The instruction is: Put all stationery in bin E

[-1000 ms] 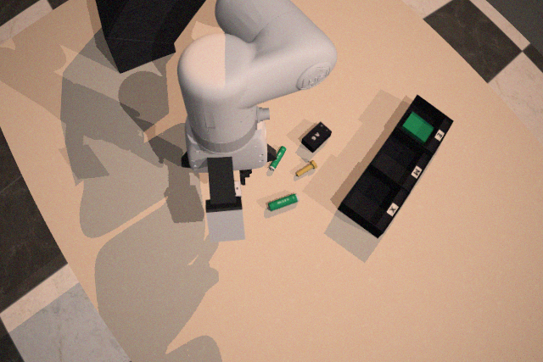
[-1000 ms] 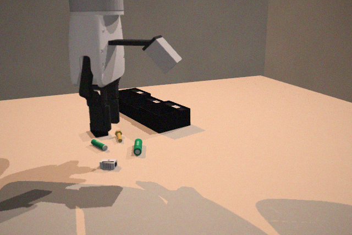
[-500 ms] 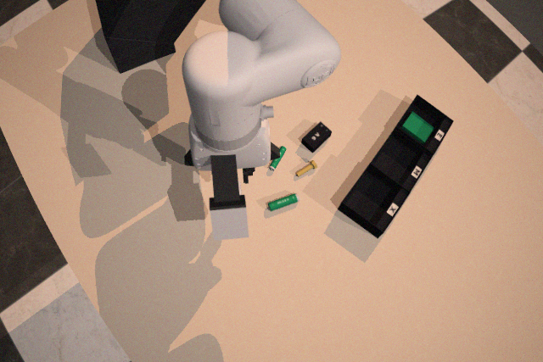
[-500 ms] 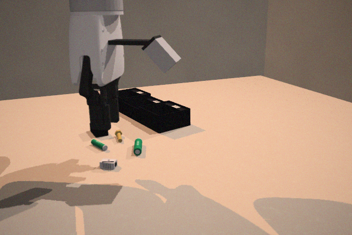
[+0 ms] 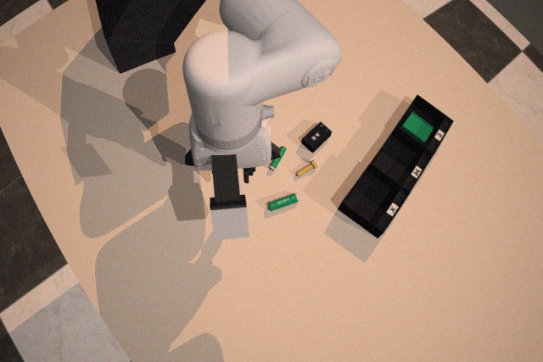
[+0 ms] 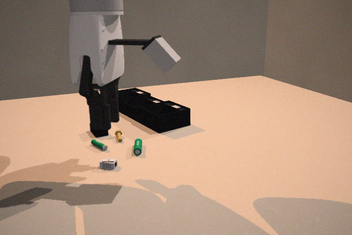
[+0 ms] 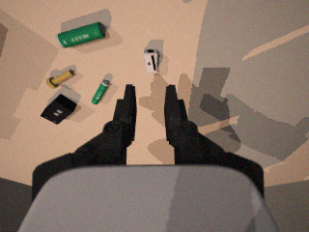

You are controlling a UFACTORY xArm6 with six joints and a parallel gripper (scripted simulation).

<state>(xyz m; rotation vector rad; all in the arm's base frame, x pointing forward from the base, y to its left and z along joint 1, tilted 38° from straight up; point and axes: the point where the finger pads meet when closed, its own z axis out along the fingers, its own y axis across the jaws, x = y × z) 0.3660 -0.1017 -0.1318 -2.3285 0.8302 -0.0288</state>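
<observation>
My gripper is now 8 cm above the pencil sharpener. Also, from my hand: thin green battery (9 cm to the left, 9 cm below); then thicker green battery (6 cm ahead, 4 cm to the left, 9 cm below); then yellow bolt (5 cm ahead, 12 cm to the left, 9 cm below).
</observation>
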